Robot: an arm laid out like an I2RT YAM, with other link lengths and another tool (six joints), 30 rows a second.
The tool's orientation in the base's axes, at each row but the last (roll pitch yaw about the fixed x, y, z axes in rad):
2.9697, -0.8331, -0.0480
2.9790, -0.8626, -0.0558
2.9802, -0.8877, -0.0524
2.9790, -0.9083, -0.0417
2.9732, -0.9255, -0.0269
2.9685, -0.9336, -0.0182
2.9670, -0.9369, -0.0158
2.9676, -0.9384, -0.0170
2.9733, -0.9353, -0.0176
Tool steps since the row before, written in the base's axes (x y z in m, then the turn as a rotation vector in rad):
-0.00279, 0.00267, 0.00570, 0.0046, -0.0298, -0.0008
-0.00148, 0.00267, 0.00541, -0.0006, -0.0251, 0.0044
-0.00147, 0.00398, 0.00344, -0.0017, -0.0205, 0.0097
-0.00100, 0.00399, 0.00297, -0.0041, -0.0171, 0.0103
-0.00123, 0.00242, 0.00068, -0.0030, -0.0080, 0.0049
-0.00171, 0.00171, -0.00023, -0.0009, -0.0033, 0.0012
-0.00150, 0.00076, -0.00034, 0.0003, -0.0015, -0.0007
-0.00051, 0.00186, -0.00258, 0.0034, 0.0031, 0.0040
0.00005, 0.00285, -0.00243, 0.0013, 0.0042, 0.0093
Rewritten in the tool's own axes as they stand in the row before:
0.00226, -0.00147, -0.00634, 0.0035, 0.0283, 0.0100
0.00305, -0.00178, -0.00511, 0.0039, 0.0251, 0.0018
0.00161, -0.00329, -0.00405, 0.0071, 0.0214, -0.0032
0.00162, -0.00345, -0.00335, 0.0060, 0.0185, -0.0061
-0.00024, -0.00211, -0.00182, 0.0022, 0.0088, -0.0037
-0.00122, -0.00144, -0.00153, 0.0005, 0.0035, -0.0008
-0.00117, -0.00055, -0.00113, -0.0004, 0.0014, 0.0009
-0.00240, -0.00201, 0.00075, 0.0052, -0.0032, -0.0002
-0.00196, -0.00305, 0.00094, 0.0082, -0.0034, -0.0052

